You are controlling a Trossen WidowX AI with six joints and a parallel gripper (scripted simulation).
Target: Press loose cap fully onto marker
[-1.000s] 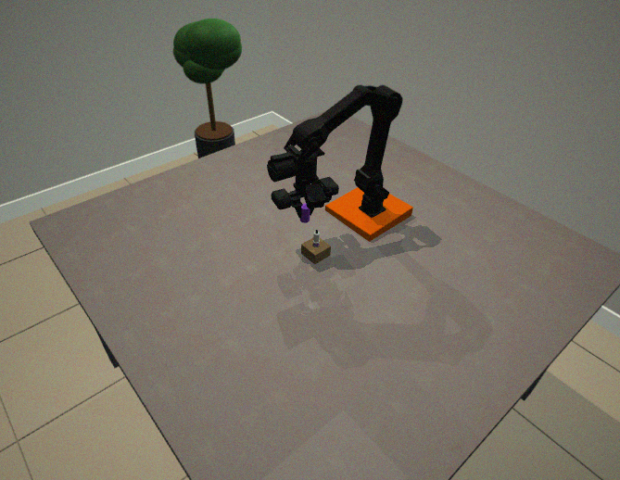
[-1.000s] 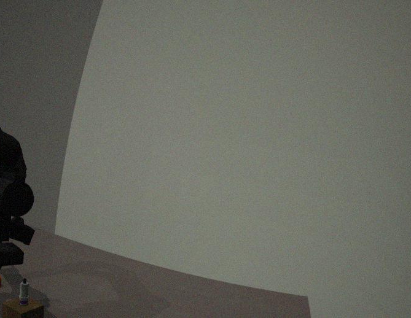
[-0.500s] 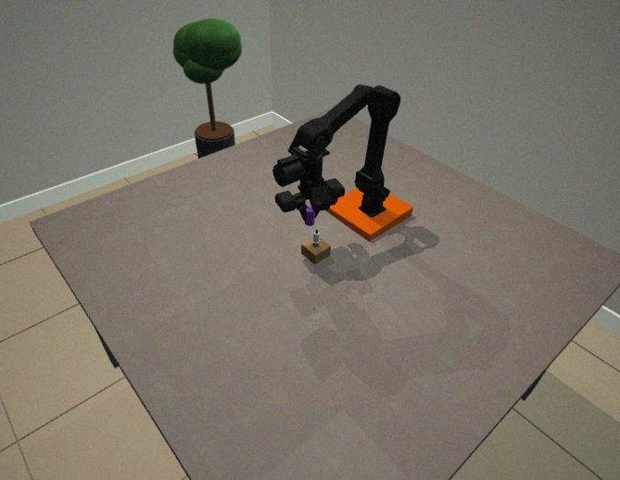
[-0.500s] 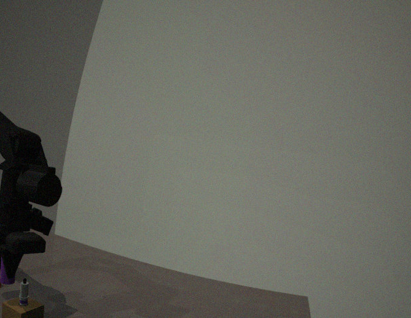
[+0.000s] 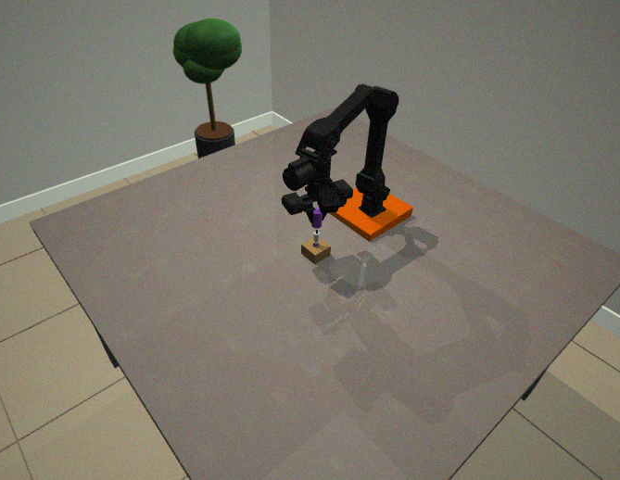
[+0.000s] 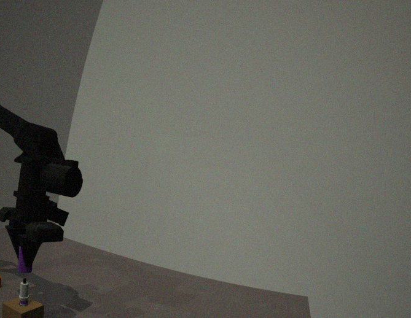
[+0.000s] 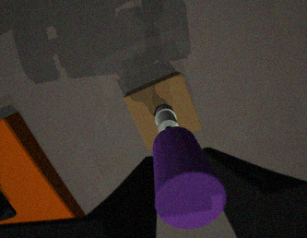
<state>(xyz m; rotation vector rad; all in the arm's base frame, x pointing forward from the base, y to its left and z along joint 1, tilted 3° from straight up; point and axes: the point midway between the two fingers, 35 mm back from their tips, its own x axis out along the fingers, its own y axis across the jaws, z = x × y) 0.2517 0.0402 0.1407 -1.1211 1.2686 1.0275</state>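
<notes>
The white marker is 60 mm below my gripper tip. The rest, counted from my gripper tip: purple cap: 10 mm above.
</notes>
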